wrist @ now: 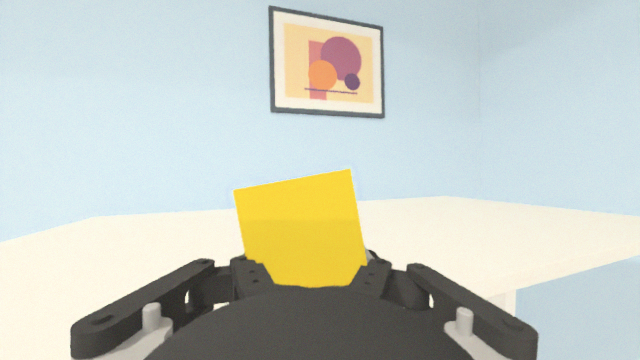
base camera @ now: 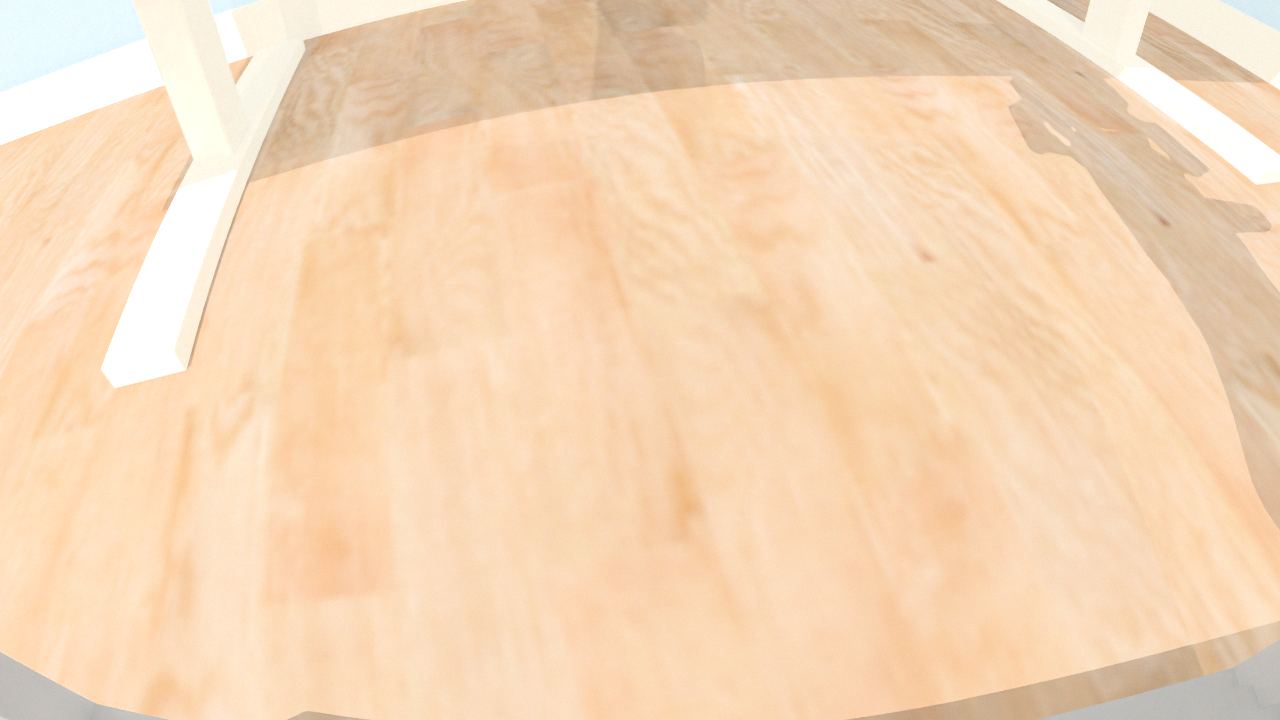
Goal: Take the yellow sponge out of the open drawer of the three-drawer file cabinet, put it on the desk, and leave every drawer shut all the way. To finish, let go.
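Observation:
The yellow sponge (wrist: 302, 225) sits between the fingers of my gripper (wrist: 311, 254) in the wrist view, slightly tilted. The gripper is shut on it. The cream desk top (wrist: 450, 225) spreads behind and below the sponge in the wrist view, and its right edge runs at the lower right. Whether the sponge touches the desk cannot be told. The fingertips are hidden behind the sponge and the gripper's body. The file cabinet and its drawers do not show in either view.
In the base camera view, a desk leg with its long foot (base camera: 170, 277) stands on the wooden floor (base camera: 671, 358) at the left, and another foot (base camera: 1199, 120) is at the upper right. A framed picture (wrist: 327, 107) hangs on the blue wall (wrist: 150, 100) beyond the desk.

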